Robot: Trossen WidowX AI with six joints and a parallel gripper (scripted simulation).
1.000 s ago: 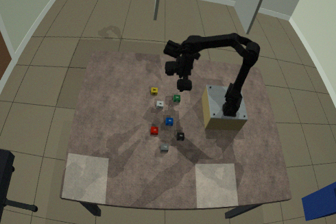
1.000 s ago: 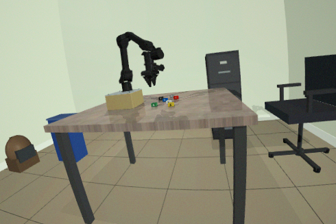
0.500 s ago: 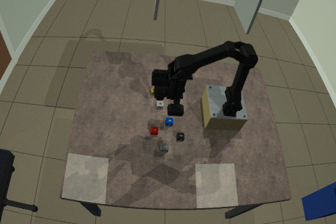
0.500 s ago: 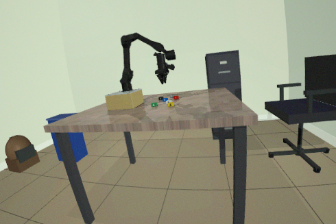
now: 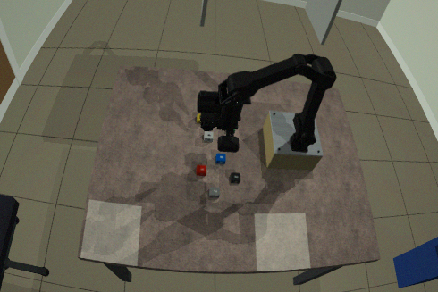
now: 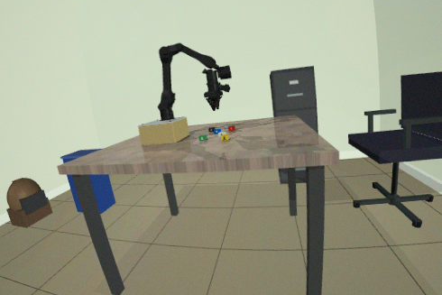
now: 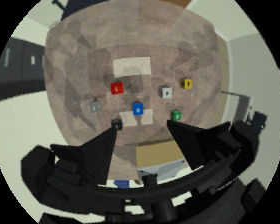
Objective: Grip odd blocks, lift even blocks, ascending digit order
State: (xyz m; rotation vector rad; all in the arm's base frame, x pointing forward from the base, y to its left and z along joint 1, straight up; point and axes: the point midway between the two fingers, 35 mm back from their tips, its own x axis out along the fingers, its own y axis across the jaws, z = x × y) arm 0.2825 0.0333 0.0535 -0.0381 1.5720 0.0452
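Now: gripper tip 60 mm short of the red block, 60 mm to the right of it and 110 mm above it. The rest, counted from my gripper tip: white block 40 mm ahead, 90 mm to the right, 110 mm below; blue block 10 mm behind, 110 mm below; black block 60 mm behind, 70 mm to the left, 110 mm below.
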